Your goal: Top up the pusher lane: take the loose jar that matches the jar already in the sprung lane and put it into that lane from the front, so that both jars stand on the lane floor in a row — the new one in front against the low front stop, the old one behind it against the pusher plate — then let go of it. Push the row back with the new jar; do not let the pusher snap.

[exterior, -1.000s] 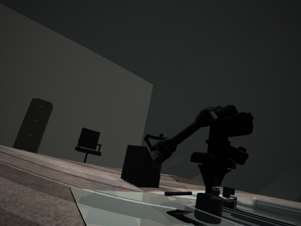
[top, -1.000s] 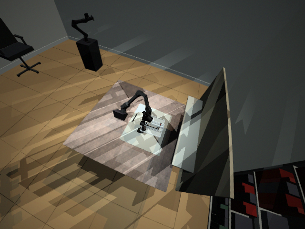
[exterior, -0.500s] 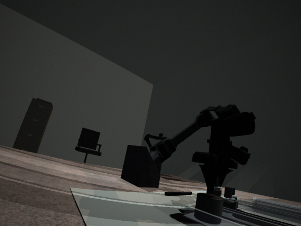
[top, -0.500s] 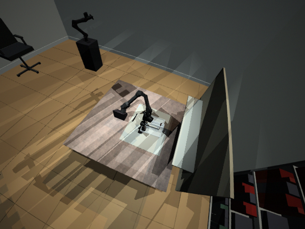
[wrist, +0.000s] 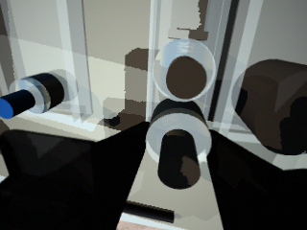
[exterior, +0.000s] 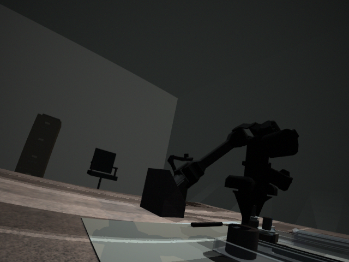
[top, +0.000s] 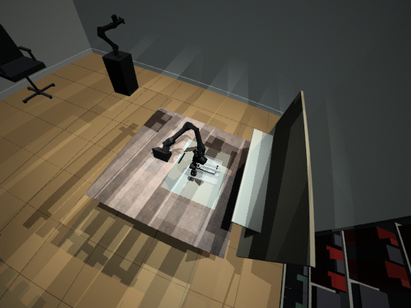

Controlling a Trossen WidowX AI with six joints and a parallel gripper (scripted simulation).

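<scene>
The pale mat is 70 mm ahead of my gripper tip, 10 mm to the right of it and 50 mm below it. Round my gripper tip: clear lane (150 mm ahead, 20 mm to the left, 30 mm below); thin dark rod (160 mm behind, 60 mm to the left, 50 mm below).
</scene>
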